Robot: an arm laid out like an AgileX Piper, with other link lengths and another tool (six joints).
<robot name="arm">
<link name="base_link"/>
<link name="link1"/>
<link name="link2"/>
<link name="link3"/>
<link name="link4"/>
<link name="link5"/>
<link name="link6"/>
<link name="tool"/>
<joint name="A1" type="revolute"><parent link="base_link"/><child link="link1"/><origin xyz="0 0 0.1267"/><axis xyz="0 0 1"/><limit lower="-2.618" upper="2.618"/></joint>
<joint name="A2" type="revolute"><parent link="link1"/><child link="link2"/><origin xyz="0 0 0" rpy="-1.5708 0 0"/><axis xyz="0 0 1"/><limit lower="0" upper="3.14"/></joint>
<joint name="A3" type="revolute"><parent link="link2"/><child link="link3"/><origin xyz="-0.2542 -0.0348 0"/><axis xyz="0 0 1"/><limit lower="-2.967" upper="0"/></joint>
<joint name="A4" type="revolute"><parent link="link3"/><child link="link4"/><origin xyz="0.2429 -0.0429 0" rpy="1.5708 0 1.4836"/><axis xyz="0 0 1"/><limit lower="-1.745" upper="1.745"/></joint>
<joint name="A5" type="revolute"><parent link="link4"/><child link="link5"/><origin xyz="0 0 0" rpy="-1.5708 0 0"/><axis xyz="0 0 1"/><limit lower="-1.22" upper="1.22"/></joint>
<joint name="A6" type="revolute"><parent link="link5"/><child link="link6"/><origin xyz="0 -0.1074 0" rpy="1.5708 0 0"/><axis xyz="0 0 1"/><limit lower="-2.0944" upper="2.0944"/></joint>
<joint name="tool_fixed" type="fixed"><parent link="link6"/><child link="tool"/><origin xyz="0.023 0.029 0.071" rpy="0.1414 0 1.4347"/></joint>
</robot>
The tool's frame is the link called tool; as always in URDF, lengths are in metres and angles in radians.
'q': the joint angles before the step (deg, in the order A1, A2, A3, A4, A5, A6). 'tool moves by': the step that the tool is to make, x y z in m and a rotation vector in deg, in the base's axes. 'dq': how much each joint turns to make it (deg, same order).
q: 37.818, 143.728, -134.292, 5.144, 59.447, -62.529
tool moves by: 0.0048, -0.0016, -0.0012, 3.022, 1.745, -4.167
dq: -1.380, 0.287, -0.011, 2.224, -0.977, 2.813
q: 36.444, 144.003, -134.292, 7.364, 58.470, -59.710
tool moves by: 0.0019, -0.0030, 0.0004, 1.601, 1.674, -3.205
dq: -0.950, -0.019, 0.041, 1.175, 0.103, 2.456
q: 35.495, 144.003, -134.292, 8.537, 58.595, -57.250
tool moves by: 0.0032, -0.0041, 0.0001, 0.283, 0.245, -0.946
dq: -0.672, 0.000, 0.002, 0.244, -0.002, 0.287
